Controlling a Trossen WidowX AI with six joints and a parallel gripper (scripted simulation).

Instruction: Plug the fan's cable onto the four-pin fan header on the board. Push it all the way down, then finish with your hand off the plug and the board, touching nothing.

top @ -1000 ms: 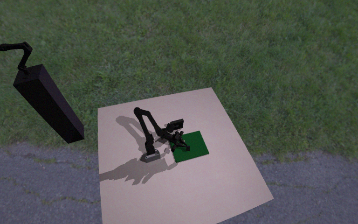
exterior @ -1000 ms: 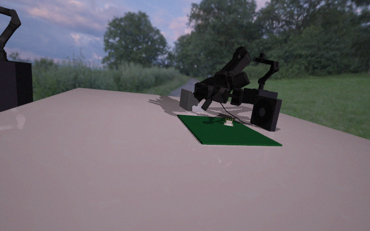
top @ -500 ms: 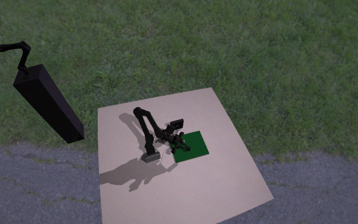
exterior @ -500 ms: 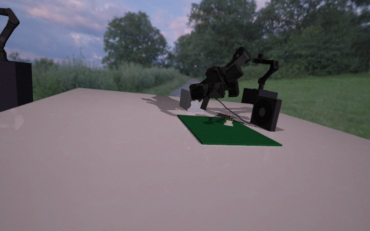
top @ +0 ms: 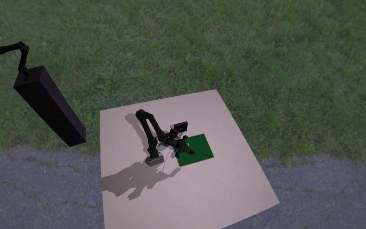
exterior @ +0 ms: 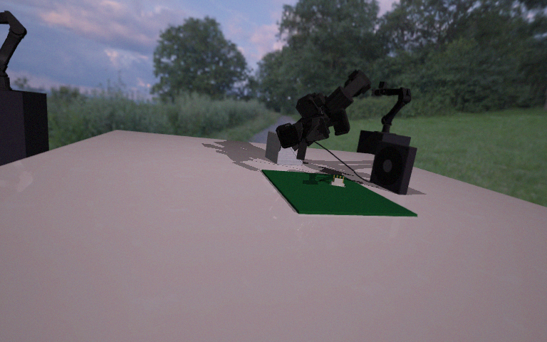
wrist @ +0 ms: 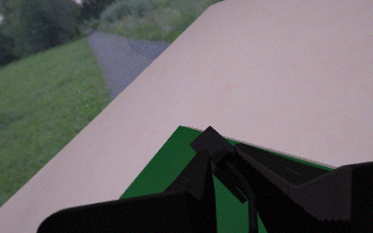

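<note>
Now: gripper tip 12 cm above the green board, 5 cm to the right of it and 5 cm short of it. From my gripper tip the other things lie so: black fan (25 cm to the left, 4 cm below, 2 cm ahead); then pale fan header (10 cm to the left, 10 cm below, 2 cm ahead); then black fan plug (2 cm below, 1 cm to the right, 1 cm ahead).
</note>
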